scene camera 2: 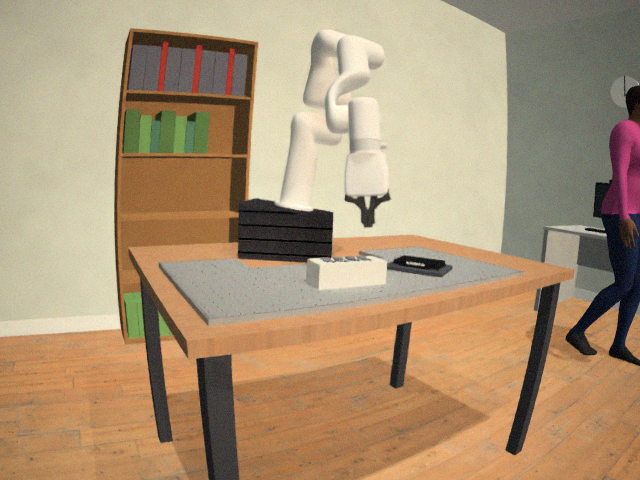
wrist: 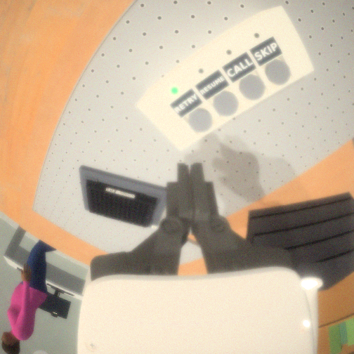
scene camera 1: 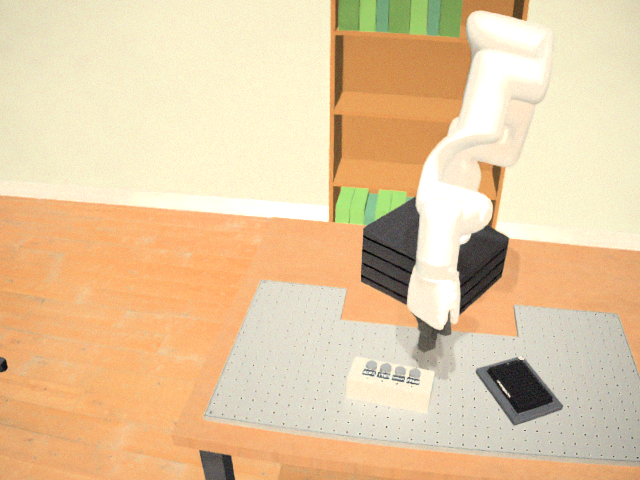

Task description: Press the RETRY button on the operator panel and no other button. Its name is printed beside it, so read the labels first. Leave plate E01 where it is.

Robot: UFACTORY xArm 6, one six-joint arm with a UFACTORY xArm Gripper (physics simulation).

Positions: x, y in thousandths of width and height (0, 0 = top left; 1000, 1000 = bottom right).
Labels:
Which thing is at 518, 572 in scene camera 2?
A cream operator panel.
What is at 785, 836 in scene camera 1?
A dark grey base.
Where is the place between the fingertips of my gripper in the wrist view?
530, 501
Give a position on a dark grey base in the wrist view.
At 323, 507

